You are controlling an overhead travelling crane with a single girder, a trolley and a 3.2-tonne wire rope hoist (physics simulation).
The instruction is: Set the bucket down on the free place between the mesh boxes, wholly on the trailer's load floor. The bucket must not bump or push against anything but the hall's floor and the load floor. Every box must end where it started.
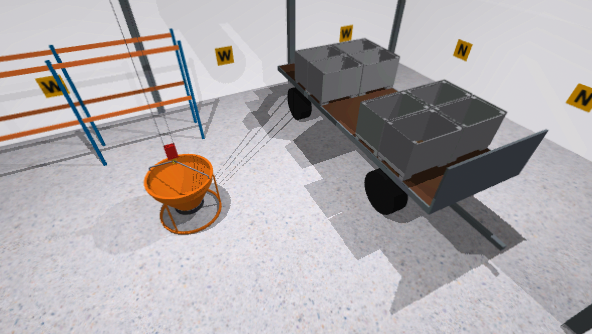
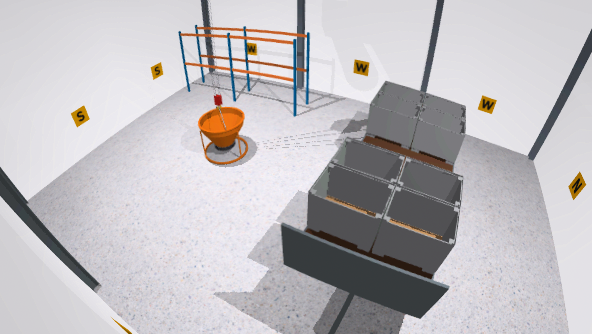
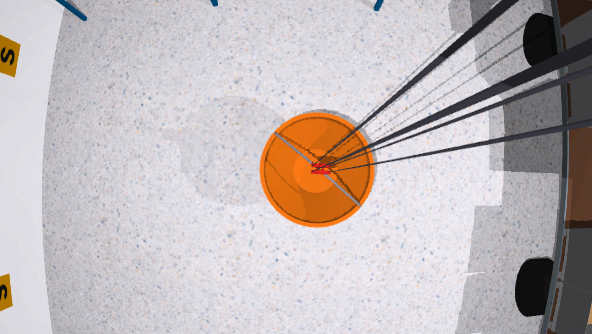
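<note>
The orange bucket [image 1: 175, 187] [image 2: 220, 136] [image 3: 287, 187] is upright, its foot ring at or close above the hall floor; a small gap cannot be told. My hook [image 1: 174, 160] [image 2: 218, 106] [image 3: 320, 168], under its red block, is at the top of the bucket's raised bail and holds it. The trailer is to the right of the bucket, apart from it. Mesh boxes stand on it in two groups, a near group [image 1: 435, 150] [image 2: 340, 220] and a far group [image 1: 341, 85] [image 2: 392, 120]. Brown load floor [image 1: 345, 114] [image 3: 580, 175] shows between them.
The trailer's headboard [image 1: 490, 172] [image 2: 360, 270] rises at its near end. Wheels [image 1: 385, 192] [image 3: 536, 287] show under its side. A blue and orange rack [image 1: 110, 43] [image 2: 295, 100] stands behind the bucket. A grey column [image 2: 300, 45] stands behind the rack.
</note>
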